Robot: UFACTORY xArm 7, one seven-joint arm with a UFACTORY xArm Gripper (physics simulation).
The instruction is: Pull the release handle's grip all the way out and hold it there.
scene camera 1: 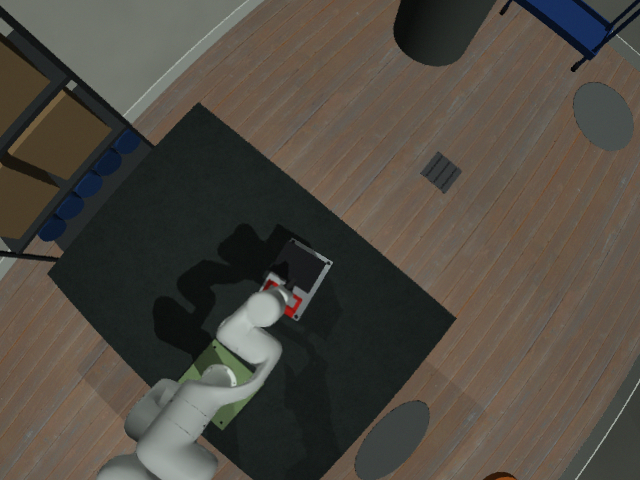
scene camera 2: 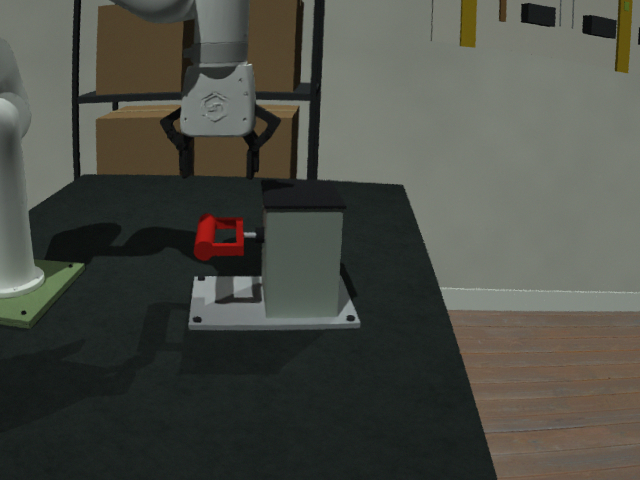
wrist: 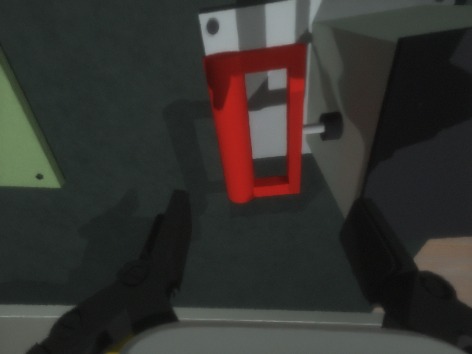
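The release handle's red grip [scene camera 1: 296, 305] [scene camera 2: 205, 238] [wrist: 232, 135] is a rectangular loop with a thick round bar on its outer side. A short thin rod [scene camera 2: 250, 235] [wrist: 314, 129] joins it to a pale grey-green housing [scene camera 2: 302, 263] with a black top [scene camera 1: 305, 266] [wrist: 420, 150]. My gripper [scene camera 2: 218, 176] [wrist: 268, 213] is open and empty, pointing down above the level of the grip and not touching it. In the wrist view, the fingers stand apart left and right, with the grip ahead of and between their tips. In scene camera 1, the arm hides the fingers and part of the grip.
The housing stands on a light base plate [scene camera 1: 316, 285] [scene camera 2: 227, 315] [wrist: 224, 42] with dark bolts, on a dark mat [scene camera 1: 170, 170] [scene camera 2: 336, 413]. The arm's green mounting plate [scene camera 1: 227, 408] [scene camera 2: 51, 294] [wrist: 25, 145] lies on the grip's side. A shelf unit with cardboard boxes [scene camera 2: 139, 49] stands behind.
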